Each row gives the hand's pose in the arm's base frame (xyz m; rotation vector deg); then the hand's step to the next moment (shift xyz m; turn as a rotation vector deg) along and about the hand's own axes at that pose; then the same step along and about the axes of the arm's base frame.
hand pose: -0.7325 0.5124 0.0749 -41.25 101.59 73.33
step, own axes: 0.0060 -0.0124 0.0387 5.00 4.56 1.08
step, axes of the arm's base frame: 0.0180 0.0327 -0.0170 -5.94 2.55 -2.29
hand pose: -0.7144 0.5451 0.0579 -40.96 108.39 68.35
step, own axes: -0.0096 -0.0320 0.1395 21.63 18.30 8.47
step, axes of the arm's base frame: 0.0736 0.1151 -0.0439 -23.39 13.92 -11.56
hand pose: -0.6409 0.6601 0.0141 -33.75 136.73 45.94
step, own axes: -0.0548 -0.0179 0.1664 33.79 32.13 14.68
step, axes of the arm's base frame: 0.1105 0.1074 -0.0852 -37.98 25.26 -17.59
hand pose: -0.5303 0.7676 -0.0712 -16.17 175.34 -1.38
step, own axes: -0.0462 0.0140 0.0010 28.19 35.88 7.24
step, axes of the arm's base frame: 0.0428 0.0222 0.0018 -33.68 30.04 -9.88
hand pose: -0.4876 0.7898 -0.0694 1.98 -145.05 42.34
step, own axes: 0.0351 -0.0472 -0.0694 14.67 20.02 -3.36
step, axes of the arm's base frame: 0.0085 -0.0009 0.0906 -14.49 20.42 -0.62
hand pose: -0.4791 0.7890 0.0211 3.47 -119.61 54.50
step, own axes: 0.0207 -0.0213 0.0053 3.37 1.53 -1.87
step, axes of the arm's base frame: -0.0097 -0.0130 0.0254 -1.52 3.21 2.13
